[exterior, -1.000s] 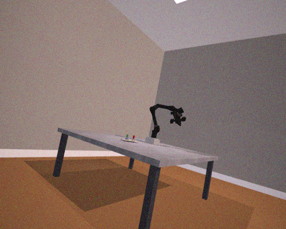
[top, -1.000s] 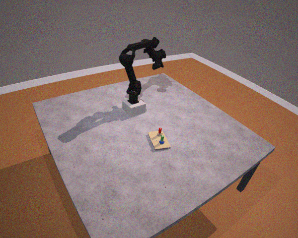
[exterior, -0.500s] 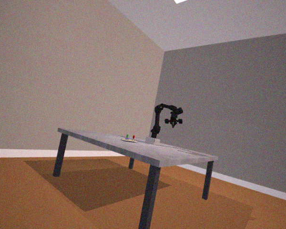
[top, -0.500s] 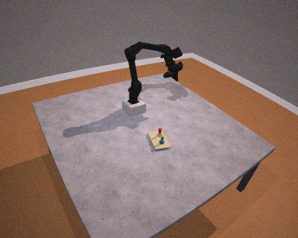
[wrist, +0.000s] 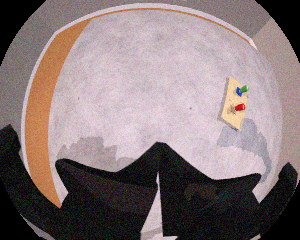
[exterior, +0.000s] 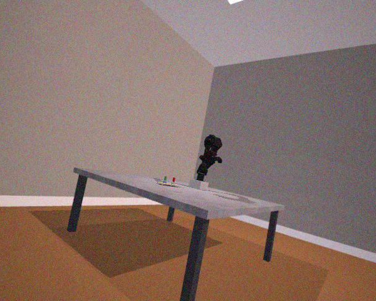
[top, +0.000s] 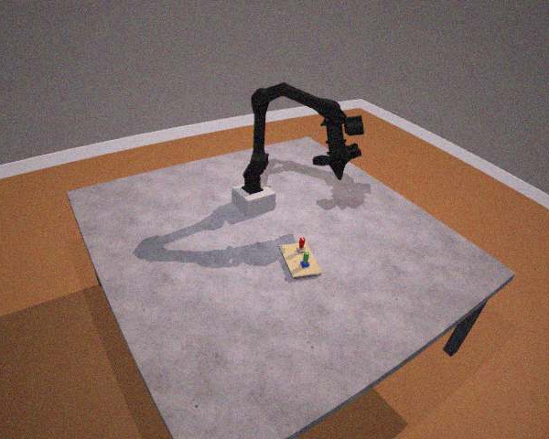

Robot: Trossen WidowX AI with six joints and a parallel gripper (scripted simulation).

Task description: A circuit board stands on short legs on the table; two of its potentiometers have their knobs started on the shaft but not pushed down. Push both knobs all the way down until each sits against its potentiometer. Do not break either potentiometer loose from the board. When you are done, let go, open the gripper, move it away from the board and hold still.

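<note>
My gripper tip is 90 mm short of the red knob, 230 mm to the left of it and 130 mm above it. Also, from my gripper tip: green knob 160 mm ahead, 260 mm to the right, 130 mm below.
</note>
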